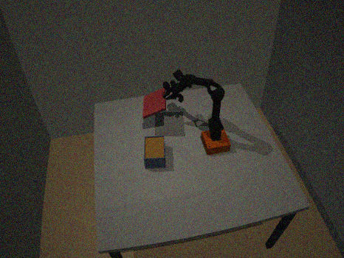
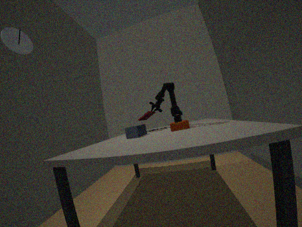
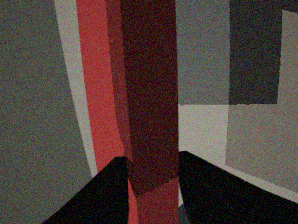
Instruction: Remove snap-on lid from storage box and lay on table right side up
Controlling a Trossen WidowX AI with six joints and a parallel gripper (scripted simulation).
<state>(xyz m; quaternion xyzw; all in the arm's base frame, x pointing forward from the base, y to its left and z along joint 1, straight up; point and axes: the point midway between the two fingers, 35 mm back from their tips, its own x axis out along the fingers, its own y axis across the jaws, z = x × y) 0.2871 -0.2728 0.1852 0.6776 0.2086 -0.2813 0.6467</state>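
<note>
My gripper tip is now 7 cm short of the lid, 1 cm to the left of it and 3 cm above it. From my gripper tip the other things lie so: storage box: 11 cm ahead, 32 cm to the left, 18 cm below.
</note>
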